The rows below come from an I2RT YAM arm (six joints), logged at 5 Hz.
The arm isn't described. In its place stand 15 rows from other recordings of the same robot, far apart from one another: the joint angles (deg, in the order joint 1, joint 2, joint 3, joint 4, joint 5, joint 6), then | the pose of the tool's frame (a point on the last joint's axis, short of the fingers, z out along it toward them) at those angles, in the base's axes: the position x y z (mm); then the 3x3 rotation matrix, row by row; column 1 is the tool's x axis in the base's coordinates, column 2 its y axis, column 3 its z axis.
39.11 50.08 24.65 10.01 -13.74 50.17 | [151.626 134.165 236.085], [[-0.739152 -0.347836 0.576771], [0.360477 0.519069 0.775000], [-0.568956 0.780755 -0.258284]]
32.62 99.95 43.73 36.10 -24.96 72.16 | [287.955 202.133 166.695], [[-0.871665 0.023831 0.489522], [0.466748 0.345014 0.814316], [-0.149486 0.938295 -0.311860]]
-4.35 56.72 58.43 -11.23 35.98 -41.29 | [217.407 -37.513 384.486], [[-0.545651 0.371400 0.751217], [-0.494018 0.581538 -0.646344], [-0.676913 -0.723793 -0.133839]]
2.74 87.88 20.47 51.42 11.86 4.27 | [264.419 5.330 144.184], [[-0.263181 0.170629 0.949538], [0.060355 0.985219 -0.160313], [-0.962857 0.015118 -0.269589]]
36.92 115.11 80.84 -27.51 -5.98 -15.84 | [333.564 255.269 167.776], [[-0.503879 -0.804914 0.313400], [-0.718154 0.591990 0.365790], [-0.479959 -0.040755 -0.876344]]
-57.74 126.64 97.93 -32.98 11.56 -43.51 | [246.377 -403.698 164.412], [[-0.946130 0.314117 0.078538], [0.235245 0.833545 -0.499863], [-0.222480 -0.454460 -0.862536]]
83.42 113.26 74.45 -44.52 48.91 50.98 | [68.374 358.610 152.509], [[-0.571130 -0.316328 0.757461], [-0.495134 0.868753 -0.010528], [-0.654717 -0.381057 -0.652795]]
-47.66 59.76 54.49 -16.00 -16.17 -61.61 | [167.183 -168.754 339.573], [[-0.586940 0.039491 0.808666], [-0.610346 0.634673 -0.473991], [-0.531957 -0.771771 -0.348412]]
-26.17 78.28 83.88 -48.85 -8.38 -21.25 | [257.087 -120.554 380.783], [[-0.696745 0.094989 0.711001], [-0.057136 0.980695 -0.187010], [-0.715039 -0.170922 -0.677867]]
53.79 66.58 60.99 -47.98 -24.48 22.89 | [122.747 192.623 305.994], [[-0.780044 -0.625543 -0.015069], [-0.466167 0.564902 0.680863], [-0.417397 0.538127 -0.732256]]
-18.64 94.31 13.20 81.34 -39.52 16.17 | [233.175 -54.745 144.378], [[-0.095602 -0.343367 0.934323], [0.258967 0.897722 0.356414], [-0.961143 0.276033 0.003097]]
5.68 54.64 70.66 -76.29 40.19 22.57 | [137.935 -9.367 366.210], [[-0.704720 0.555904 0.440842], [0.224552 0.764173 -0.604662], [-0.673013 -0.327125 -0.663357]]
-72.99 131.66 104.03 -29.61 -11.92 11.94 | [153.084 -475.268 158.751], [[-0.053880 0.934299 0.352396], [0.868087 0.218233 -0.445869], [-0.493479 0.281887 -0.822811]]
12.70 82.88 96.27 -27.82 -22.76 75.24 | [304.440 82.727 463.950], [[-0.611412 0.090310 0.786142], [0.776280 0.261177 0.573739], [-0.153507 0.961057 -0.229793]]
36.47 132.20 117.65 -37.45 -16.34 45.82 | [409.110 314.849 220.367], [[-0.950581 -0.040132 0.307871], [0.153152 0.801960 0.577411], [-0.270073 0.596028 -0.756182]]
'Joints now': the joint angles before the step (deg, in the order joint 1, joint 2, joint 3, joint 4, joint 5, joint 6). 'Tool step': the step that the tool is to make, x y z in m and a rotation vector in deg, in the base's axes. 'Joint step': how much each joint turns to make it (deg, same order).
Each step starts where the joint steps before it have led.
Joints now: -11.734, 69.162, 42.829, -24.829, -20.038, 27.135
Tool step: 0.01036, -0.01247, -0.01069, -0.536, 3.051, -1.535
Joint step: -2.223, 4.755, 1.526, -0.085, 0.541, -1.353
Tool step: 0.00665, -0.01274, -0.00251, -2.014, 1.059, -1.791
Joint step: -2.149, 2.683, 1.670, -0.017, 1.613, -1.654
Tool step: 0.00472, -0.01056, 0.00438, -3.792, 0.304, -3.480
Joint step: -1.339, 1.098, 1.830, -0.032, 4.275, -0.381
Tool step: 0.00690, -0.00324, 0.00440, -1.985, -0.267, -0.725
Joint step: 0.029, 1.219, 1.844, 0.126, 1.914, -0.453
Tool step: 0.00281, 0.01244, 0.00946, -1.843, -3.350, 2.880
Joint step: 2.714, -1.702, -0.070, 1.966, 0.565, -0.662
